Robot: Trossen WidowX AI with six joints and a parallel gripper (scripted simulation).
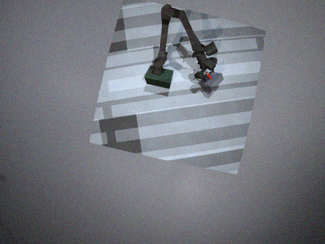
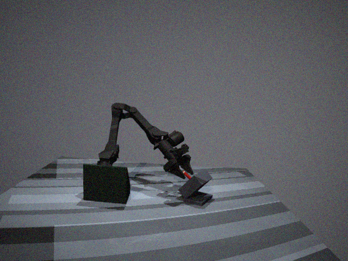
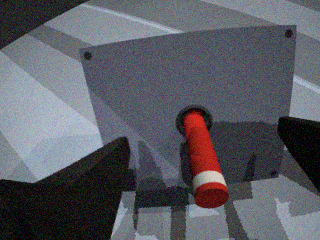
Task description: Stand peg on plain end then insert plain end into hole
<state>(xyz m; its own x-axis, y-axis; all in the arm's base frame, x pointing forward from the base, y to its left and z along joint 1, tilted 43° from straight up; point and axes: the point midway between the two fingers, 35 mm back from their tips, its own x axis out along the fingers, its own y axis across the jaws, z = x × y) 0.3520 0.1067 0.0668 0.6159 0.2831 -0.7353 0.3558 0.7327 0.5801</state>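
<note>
Now: gripper tip 10 mm to the right of the red peg and 10 mm past it. The rest, counted from my gripper tip: grey sloped panel: 30 mm below, 30 mm ahead, 10 mm to the right; dark base plate: 100 mm below, 50 mm ahead, 20 mm to the right.
</note>
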